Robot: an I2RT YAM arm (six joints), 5 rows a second.
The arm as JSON. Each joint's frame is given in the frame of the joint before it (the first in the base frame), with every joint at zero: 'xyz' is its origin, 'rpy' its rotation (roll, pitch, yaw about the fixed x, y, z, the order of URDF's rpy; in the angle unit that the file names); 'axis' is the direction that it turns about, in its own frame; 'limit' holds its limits. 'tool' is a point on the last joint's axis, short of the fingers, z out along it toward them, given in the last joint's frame.
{
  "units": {
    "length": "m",
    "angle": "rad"
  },
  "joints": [
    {
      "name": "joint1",
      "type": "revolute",
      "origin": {
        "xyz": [
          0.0,
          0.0,
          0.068
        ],
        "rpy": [
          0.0,
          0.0,
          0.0
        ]
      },
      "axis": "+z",
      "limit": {
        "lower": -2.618,
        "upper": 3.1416
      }
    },
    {
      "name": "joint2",
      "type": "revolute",
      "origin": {
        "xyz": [
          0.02,
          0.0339,
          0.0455
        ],
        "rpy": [
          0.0,
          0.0,
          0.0
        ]
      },
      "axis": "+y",
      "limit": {
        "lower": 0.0,
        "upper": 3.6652
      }
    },
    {
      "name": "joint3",
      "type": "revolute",
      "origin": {
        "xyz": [
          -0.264,
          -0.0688,
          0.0
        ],
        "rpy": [
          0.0,
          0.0,
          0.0
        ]
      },
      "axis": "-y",
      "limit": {
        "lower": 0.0,
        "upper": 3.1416
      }
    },
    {
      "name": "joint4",
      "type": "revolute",
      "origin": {
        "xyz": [
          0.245,
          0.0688,
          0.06
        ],
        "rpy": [
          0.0,
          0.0,
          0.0
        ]
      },
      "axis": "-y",
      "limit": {
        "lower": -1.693,
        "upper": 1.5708
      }
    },
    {
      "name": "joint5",
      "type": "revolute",
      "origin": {
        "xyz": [
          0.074,
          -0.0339,
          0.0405
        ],
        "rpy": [
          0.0,
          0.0,
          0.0
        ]
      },
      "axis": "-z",
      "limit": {
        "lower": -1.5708,
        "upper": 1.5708
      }
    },
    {
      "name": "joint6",
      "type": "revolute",
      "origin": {
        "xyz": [
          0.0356,
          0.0,
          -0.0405
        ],
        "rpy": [
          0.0,
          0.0,
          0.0
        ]
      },
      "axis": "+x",
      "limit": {
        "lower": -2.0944,
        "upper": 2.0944
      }
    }
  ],
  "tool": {
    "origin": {
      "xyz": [
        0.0,
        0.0,
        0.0
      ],
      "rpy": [
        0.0,
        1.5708,
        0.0
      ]
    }
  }
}
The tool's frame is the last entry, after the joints.
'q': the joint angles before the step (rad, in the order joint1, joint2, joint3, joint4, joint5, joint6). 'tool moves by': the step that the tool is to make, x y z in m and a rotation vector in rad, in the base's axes. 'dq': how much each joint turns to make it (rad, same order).
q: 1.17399 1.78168 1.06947 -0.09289 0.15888 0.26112
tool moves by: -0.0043 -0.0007 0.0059 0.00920 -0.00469 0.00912
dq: 0.01001 -0.02000 -0.00201 -0.00771 0.00121 0.00007
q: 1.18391 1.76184 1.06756 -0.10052 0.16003 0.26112
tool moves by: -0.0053 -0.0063 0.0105 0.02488 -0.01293 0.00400
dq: 0.00734 -0.04953 -0.02252 0.00083 0.00426 0.00044
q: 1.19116 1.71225 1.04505 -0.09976 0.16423 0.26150
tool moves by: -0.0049 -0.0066 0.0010 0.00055 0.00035 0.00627
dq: 0.00582 -0.03050 -0.03067 0.00054 -0.00069 0.00007
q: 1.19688 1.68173 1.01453 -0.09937 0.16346 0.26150
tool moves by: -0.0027 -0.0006 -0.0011 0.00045 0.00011 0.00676
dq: 0.00640 -0.00395 -0.00937 0.00581 -0.00044 -0.00006
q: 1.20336 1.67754 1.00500 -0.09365 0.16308 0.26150
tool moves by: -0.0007 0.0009 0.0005 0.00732 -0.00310 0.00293
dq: 0.00275 0.00012 -0.00044 0.00856 0.00006 -0.00033
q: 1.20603 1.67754 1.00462 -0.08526 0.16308 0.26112
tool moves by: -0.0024 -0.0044 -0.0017 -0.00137 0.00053 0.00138
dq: 0.00196 -0.01499 -0.02362 0.00710 0.00041 0.00041
